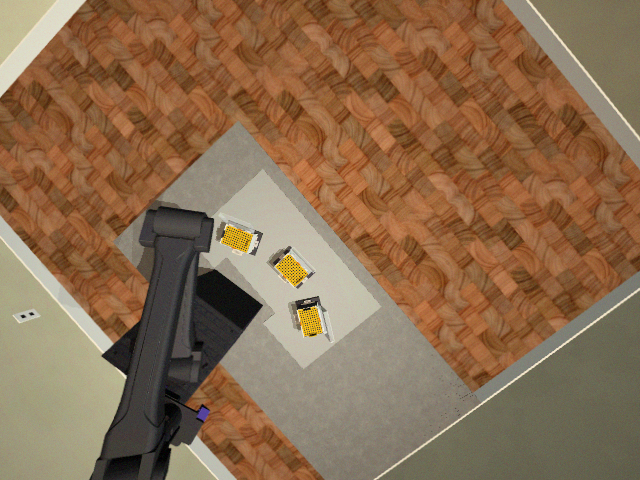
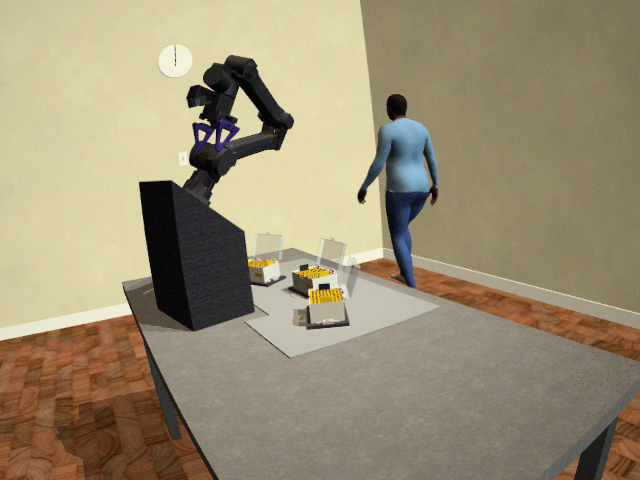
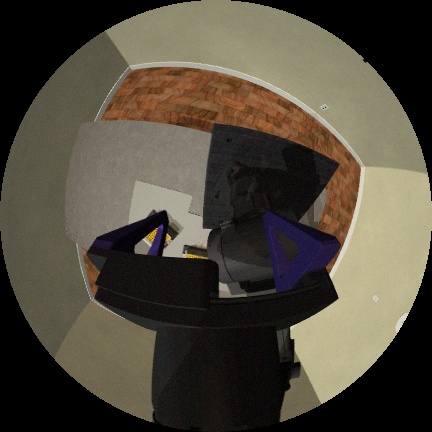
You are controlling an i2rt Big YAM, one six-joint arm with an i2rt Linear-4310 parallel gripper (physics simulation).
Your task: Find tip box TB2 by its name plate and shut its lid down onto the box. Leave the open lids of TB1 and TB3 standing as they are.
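Frame: origin at the arm's base, x ahead, y left, z up, level; millimetres.
Seen in the pictures: gripper, fingertip midpoint: [image 1: 183,397] [image 2: 207,151] [image 3: 215,215]; arm's base at its link origin: [image 1: 187,357] [image 2: 191,202] [image 3: 247,187].
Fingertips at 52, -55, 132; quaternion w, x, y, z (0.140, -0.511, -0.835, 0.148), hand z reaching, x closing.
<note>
Pixels of each thing's top centre, then the offset from my fingertips to it, as dx, dy, dz. Level surfaces: height alone.
- far box at its top centre: [image 2: 254,262] [image 1: 235,241] +162, +313, -392
- middle box at its top centre: [image 2: 313,268] [image 1: 290,271] [image 3: 197,265] +294, +93, -383
- light mat at its surface level: dz -458
- grey table at its surface level: dz -461
Three white tip boxes with yellow tips stand on the light mat, each with a clear lid standing open. The far box [image 1: 236,238] [image 2: 264,272] has its lid [image 1: 238,221] [image 2: 268,246] upright. The middle box [image 1: 291,269] [image 2: 312,279] [image 3: 195,256] has its lid [image 1: 303,259] [image 2: 331,251] upright. The near box [image 1: 310,321] [image 2: 326,311] [image 3: 156,236] has its lid [image 1: 328,328] [image 2: 352,277] leaning outward. No name plate is readable, so I cannot tell which is TB2. My gripper [image 2: 209,148] [image 3: 215,215] is open and empty, high up and well away from the boxes.
A tall black block [image 1: 228,300] [image 2: 209,268] [image 3: 250,160] with a sloping top stands beside the light mat [image 1: 315,222] [image 2: 387,310] [image 3: 150,195] on the grey table [image 1: 372,392] [image 2: 387,403] [image 3: 125,150]. A person [image 2: 407,155] in light blue is beyond the table.
</note>
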